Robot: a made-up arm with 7 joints.
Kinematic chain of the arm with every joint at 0, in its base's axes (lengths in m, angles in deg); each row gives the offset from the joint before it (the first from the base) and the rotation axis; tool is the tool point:
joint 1: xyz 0 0 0.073 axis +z
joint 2: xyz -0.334 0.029 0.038 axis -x
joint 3: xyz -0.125 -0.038 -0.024 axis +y
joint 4: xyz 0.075 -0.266 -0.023 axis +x
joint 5: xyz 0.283 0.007 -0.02 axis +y
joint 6: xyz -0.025 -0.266 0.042 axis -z
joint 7: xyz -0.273 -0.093 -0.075 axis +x
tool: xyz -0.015 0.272 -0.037
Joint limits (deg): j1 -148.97..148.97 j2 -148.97..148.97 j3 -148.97..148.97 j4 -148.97..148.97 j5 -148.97..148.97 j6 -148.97..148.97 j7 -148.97..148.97
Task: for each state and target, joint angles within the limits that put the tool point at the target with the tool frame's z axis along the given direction. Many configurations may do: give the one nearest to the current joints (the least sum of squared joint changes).
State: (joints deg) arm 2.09 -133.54 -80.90 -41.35 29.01 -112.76 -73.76
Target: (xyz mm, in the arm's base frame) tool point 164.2 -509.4 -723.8 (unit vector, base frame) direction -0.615 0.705 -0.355
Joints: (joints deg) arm 37.08 -89.30 -84.89 -14.08 5.30 -109.54 -100.81
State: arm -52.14 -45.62 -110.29 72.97 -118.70 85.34 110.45
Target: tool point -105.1 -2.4 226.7 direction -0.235 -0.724 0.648
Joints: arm -72.69 -46.17 -79.08 55.40 -101.93 63.00 140.27
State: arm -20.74 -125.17 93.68 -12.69 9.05 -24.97 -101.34
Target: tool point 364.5 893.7 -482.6 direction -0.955 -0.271 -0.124
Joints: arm -50.61 -129.65 98.99 -28.27 12.59 -43.78 -111.79
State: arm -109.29 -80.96 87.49 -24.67 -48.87 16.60 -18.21
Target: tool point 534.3 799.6 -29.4 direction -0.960 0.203 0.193
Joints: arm -62.01 -109.70 67.49 3.39 -113.53 0.37 -24.50
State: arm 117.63 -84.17 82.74 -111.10 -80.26 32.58 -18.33
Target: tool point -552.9 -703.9 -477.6 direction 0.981 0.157 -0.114
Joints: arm 93.72 -88.45 121.32 -98.79 -97.99 6.56 -26.89
